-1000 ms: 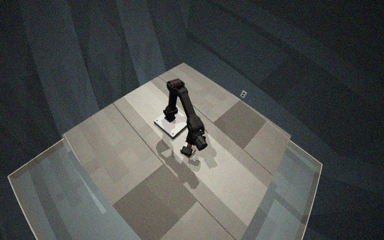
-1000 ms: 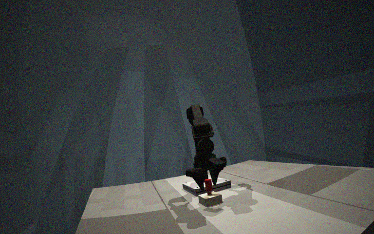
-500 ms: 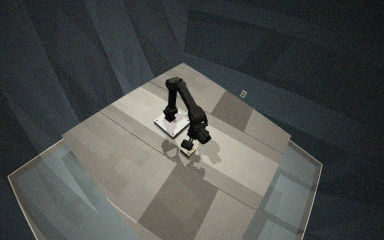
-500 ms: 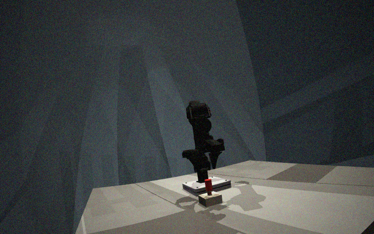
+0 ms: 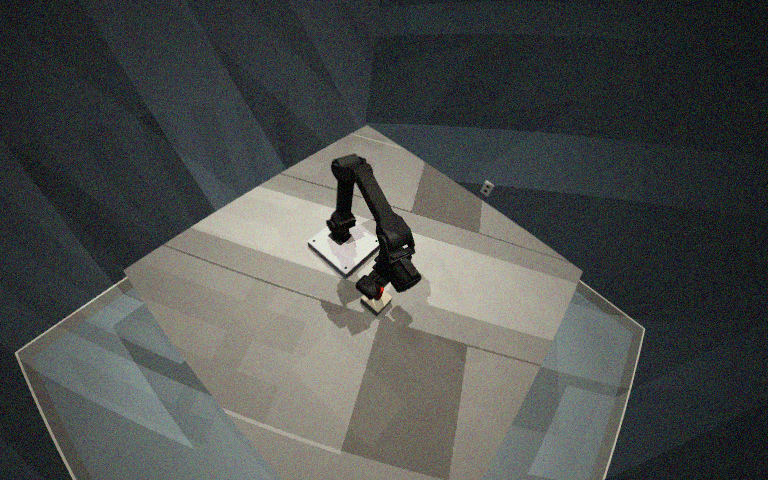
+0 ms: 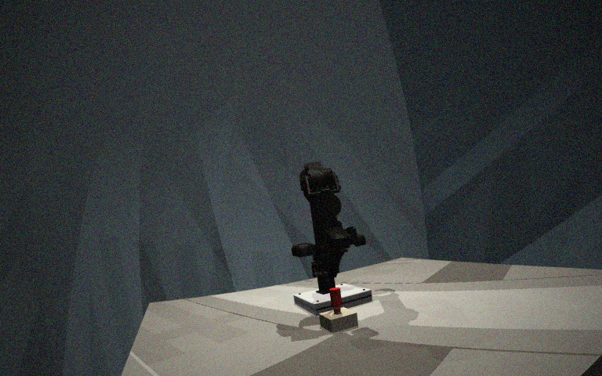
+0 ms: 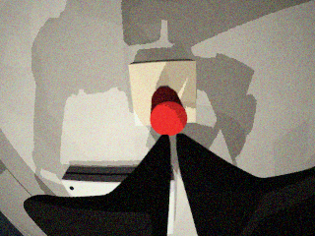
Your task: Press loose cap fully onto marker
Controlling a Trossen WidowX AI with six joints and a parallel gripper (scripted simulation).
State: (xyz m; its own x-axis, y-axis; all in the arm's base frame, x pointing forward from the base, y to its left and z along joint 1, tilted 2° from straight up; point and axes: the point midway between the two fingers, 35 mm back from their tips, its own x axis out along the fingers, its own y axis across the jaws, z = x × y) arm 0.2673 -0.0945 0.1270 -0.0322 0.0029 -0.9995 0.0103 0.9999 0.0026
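Right now the red cap is 5 cm below my gripper tip. The rest, counted from my gripper tip: holder block: 12 cm below.
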